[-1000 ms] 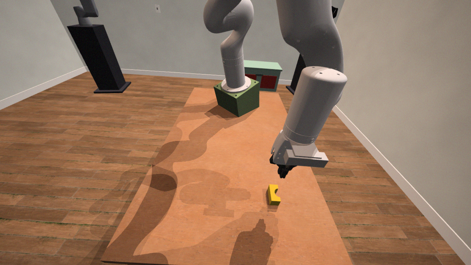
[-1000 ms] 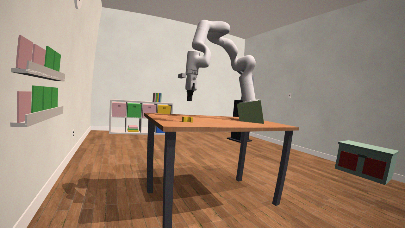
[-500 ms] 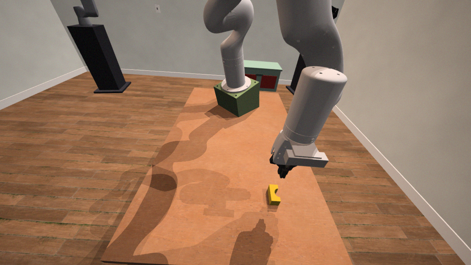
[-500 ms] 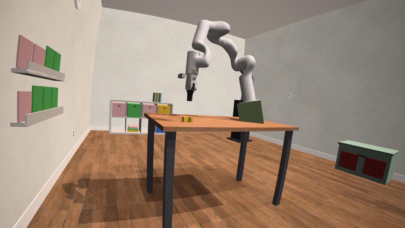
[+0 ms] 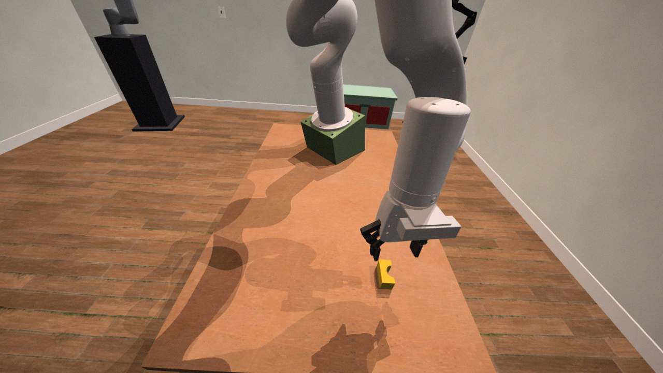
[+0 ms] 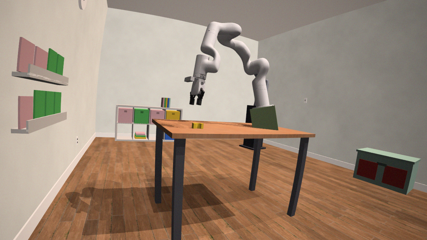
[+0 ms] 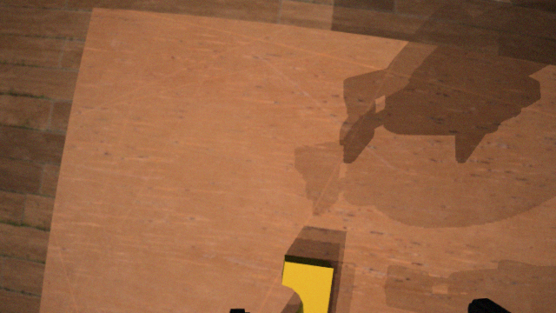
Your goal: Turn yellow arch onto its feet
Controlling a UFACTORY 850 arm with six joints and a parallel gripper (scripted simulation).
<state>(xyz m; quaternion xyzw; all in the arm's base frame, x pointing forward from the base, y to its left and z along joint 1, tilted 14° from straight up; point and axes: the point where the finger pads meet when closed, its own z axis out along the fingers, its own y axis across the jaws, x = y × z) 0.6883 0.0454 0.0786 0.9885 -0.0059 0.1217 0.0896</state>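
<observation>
The yellow arch lies 20 mm behind my hand, 20 mm to the left of it and 140 mm below it.
</observation>
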